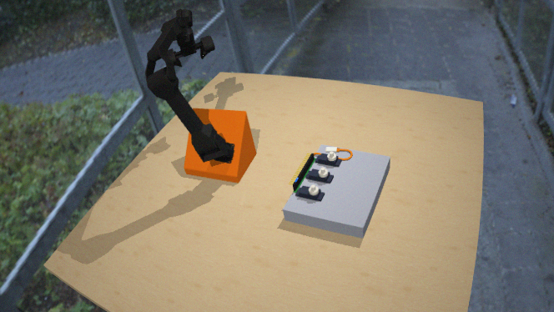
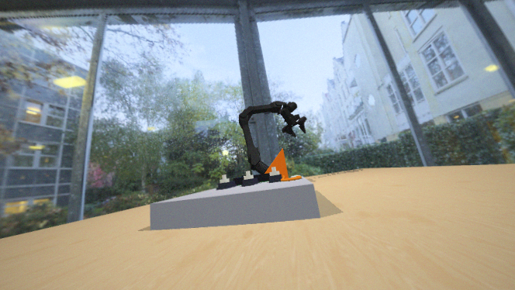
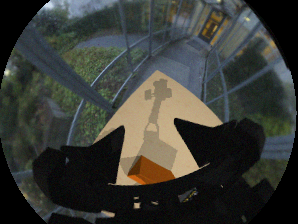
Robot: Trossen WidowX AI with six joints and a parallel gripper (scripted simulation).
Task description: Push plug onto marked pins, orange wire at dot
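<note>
Now: the grey printed holder 670 mm ahead of my gripper tip, 250 mm to the right of it and 270 mm below it.
</note>
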